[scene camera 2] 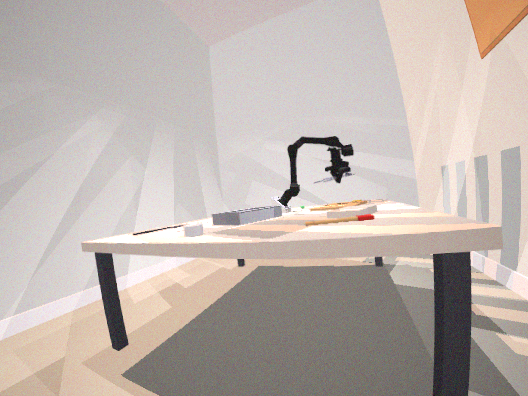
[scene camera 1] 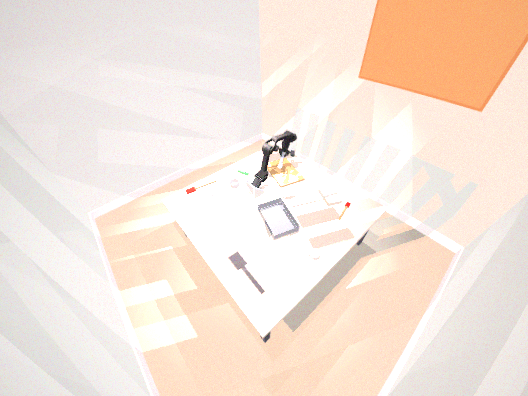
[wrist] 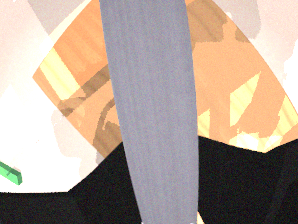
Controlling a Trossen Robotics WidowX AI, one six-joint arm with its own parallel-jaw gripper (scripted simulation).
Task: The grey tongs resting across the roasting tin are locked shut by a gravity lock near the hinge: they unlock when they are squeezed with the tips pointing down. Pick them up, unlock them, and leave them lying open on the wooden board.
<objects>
same spot on roasting tin: (scene camera 2: pixel 245 216) = (scene camera 1: pixel 297 224)
</objects>
